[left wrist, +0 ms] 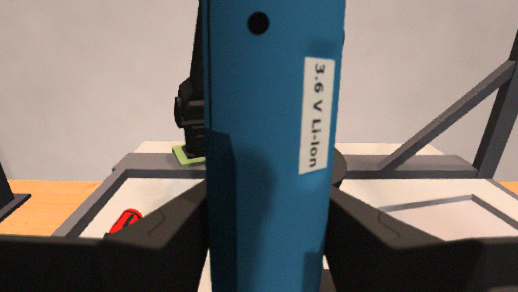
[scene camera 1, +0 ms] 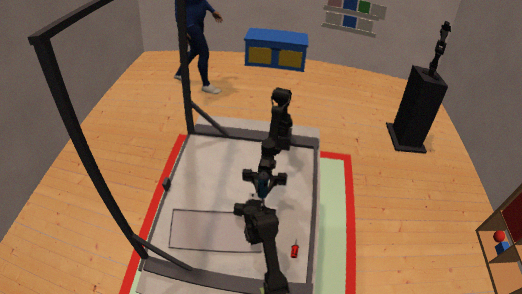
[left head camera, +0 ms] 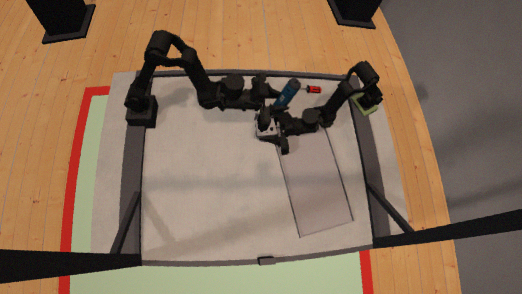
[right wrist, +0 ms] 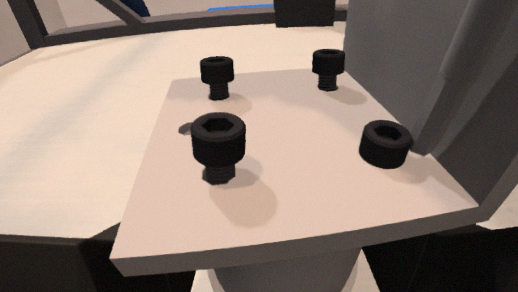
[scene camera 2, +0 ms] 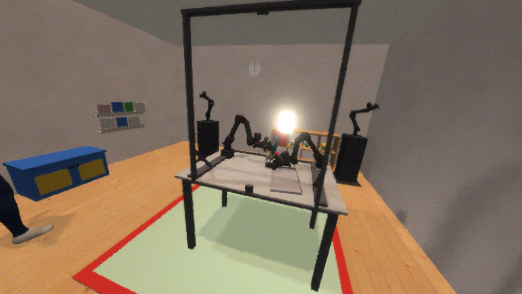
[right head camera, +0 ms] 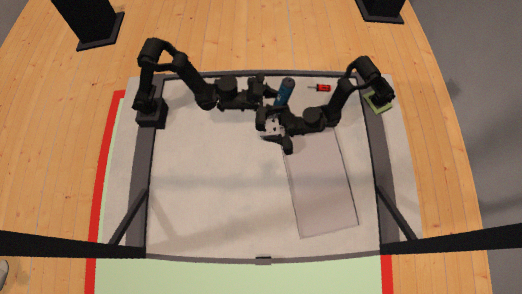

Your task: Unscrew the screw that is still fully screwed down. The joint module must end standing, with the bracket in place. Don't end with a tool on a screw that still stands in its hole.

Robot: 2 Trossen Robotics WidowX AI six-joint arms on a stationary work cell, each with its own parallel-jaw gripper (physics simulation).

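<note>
The pale bracket lies on the grey joint module, which stands upright. Three black screws stand raised with threads showing. The fourth screw sits low against the plate. My left gripper is shut on the blue electric screwdriver, held nearly upright with its tip down. Its grey bit ends just right of the low screw's head in the right wrist view, apparently outside the socket. My right gripper is shut on the joint module, under the bracket.
A red hand screwdriver lies on the table near its far edge in the head views. An outlined rectangular panel lies beside the module. Dark frame posts stand at the table's sides.
</note>
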